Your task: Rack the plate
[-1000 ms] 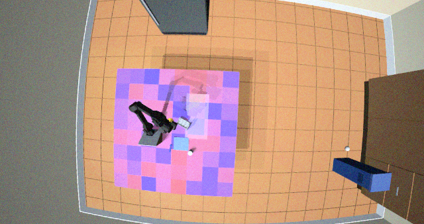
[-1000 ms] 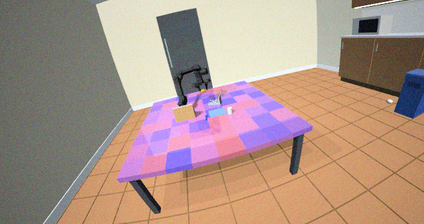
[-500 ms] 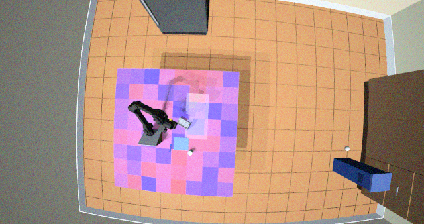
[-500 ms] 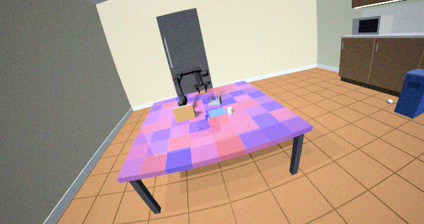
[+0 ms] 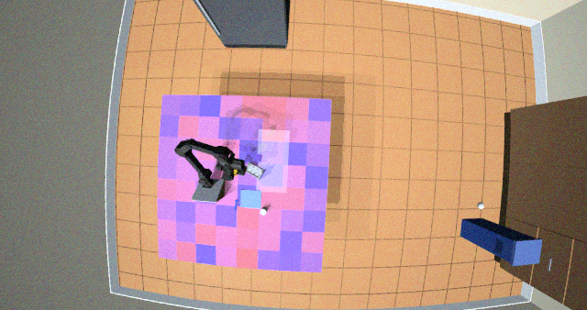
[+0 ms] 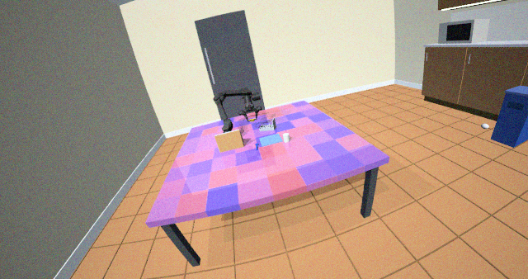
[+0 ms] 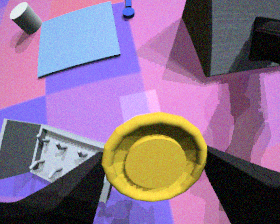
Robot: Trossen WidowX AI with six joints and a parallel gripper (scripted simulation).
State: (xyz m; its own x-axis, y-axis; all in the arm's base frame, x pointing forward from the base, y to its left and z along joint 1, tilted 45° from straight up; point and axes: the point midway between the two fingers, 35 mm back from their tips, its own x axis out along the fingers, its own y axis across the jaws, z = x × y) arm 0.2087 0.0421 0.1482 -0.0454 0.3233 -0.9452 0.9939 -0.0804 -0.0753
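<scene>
Right now my gripper tip is 11 cm short of the grey dish rack, 1 cm to the right of it and 8 cm above it. Round my gripper tip: small white cup: 20 cm ahead, 27 cm to the right, 8 cm below; then plate: 1 cm above.
</scene>
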